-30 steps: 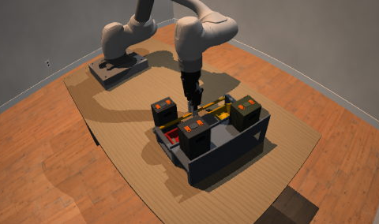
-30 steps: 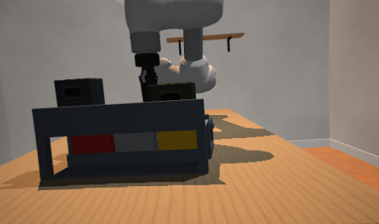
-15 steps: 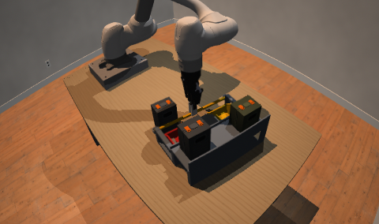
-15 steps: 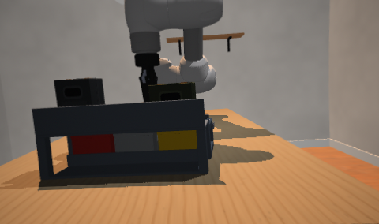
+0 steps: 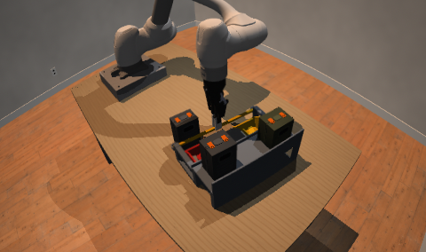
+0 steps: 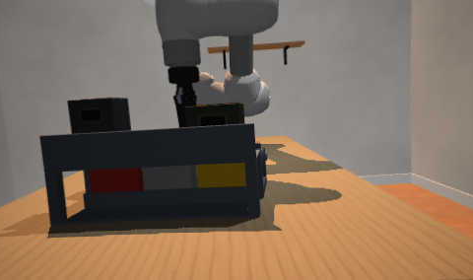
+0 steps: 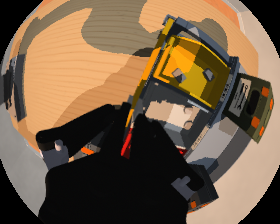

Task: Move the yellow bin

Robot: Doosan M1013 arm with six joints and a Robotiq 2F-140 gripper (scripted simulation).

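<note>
Now: hand 30 mm above the thin yellow bar. Also, from my hand: yellow open bin (110 mm ahead, 110 mm to the left, 50 mm below); then red bin (100 mm ahead, 120 mm to the right, 50 mm below); then grey bin (110 mm ahead, 50 mm below).
</note>
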